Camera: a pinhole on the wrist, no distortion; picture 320 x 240 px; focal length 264.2 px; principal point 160.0 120.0 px. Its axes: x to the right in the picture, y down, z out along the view. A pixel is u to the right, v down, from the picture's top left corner.
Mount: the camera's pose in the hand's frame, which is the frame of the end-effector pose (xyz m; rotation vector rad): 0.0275 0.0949 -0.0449 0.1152 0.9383 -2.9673
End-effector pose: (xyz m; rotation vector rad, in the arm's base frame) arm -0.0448 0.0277 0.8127 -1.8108 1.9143 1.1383
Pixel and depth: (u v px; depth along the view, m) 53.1 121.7 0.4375
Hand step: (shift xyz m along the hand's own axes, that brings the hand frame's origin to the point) 0.1769 -0.1583 0.3243
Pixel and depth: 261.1 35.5 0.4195
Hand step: -0.1651 -0.0372 0.3616
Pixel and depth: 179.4 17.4 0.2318
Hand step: -0.0082 0.0352 0.1944
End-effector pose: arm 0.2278 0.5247 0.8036 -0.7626 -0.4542 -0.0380
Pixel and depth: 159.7 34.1 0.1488
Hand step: 0.0161 0.0489 0.1042
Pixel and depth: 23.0 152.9 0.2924
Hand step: 0.1622 -0.1025 0.1847
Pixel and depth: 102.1 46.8 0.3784
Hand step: 0.0815 -0.0366 0.3304
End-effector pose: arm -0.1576 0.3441 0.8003 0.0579 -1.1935 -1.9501
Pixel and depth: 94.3 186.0 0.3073
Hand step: 0.0883 -0.1443 0.1678
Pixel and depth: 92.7 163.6 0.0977
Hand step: 0.0470 0.0256 0.0275
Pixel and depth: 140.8 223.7 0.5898
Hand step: 0.0447 -0.4335 0.3069
